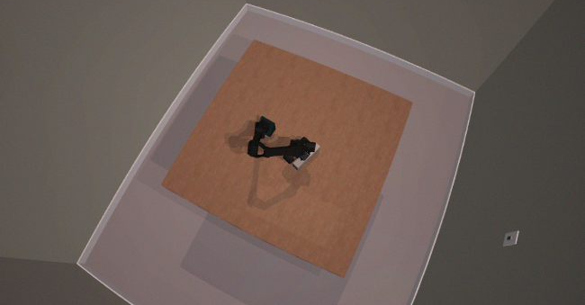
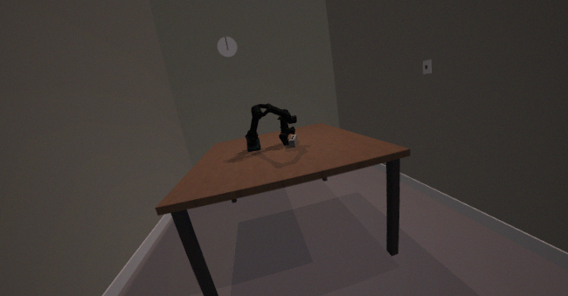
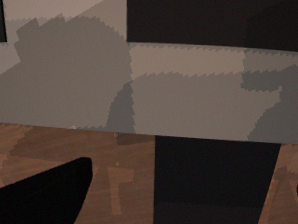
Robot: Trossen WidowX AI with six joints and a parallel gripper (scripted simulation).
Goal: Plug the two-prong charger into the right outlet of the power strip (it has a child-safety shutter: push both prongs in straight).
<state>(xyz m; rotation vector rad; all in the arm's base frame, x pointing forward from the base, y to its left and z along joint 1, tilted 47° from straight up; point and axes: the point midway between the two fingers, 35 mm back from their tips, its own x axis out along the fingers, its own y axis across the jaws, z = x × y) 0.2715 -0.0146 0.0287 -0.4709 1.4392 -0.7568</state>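
Now: the two-prong charger 3 cm ahead of my gripper tip, 1 cm to the right of it and 1 cm above it.
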